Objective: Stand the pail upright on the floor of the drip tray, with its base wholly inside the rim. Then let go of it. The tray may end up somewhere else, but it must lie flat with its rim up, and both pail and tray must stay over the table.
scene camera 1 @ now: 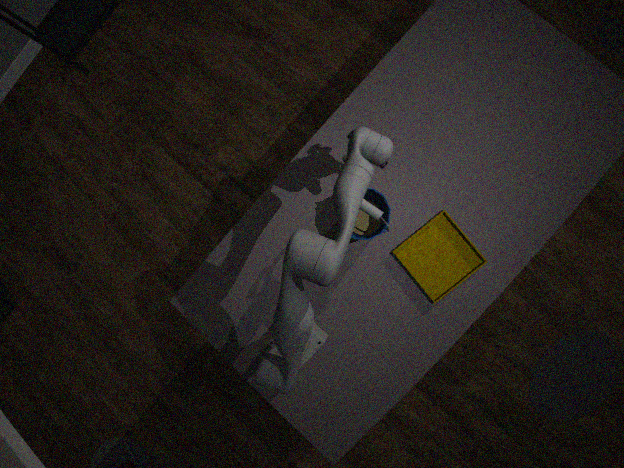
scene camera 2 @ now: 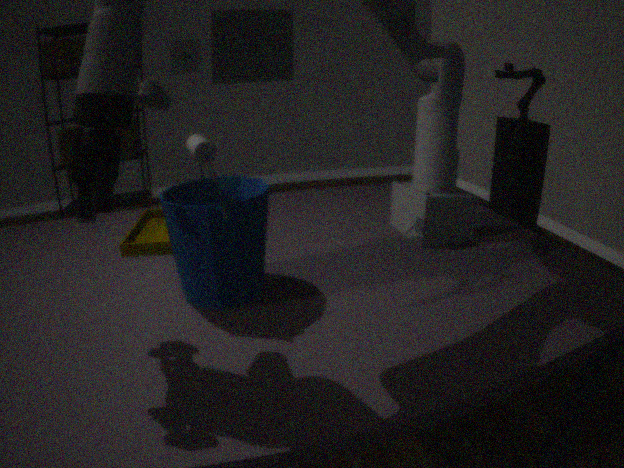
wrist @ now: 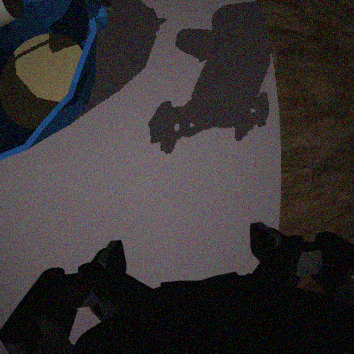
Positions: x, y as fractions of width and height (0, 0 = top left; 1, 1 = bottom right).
Scene:
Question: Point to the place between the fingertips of my gripper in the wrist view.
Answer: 0.53, 0.70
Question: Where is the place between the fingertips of my gripper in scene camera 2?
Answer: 0.15, 0.46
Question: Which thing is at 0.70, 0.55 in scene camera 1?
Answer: A yellow drip tray.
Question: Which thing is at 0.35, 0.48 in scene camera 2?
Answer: A blue pail.

